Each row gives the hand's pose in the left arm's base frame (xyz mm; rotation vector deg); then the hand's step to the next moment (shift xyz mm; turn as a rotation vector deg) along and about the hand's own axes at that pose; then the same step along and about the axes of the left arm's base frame.
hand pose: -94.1 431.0 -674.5 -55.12 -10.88 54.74
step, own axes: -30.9 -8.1 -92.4 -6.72 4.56 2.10
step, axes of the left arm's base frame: 35.3 -81.7 -40.4 -7.87 -2.85 -0.53
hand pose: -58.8 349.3 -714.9 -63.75 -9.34 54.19
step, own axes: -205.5 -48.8 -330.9 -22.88 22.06 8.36
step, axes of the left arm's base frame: 82.3 -380.6 -49.5 -31.15 -8.14 -6.58
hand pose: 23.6 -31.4 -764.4 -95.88 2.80 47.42
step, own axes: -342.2 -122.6 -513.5 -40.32 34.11 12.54
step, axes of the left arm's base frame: 51.3 -546.6 307.2 -51.66 -14.88 -7.50
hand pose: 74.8 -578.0 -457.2 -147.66 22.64 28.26
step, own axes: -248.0 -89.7 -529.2 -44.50 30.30 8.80
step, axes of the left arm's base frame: -46.3 -147.2 570.8 -53.02 -12.79 -1.18
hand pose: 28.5 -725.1 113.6 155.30 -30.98 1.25
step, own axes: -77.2 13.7 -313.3 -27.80 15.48 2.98
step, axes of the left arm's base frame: -58.7 130.8 289.4 -31.69 -4.12 0.36
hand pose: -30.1 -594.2 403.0 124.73 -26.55 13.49
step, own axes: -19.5 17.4 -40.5 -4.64 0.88 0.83
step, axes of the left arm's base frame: -25.0 27.6 30.6 -4.59 -0.02 -1.38
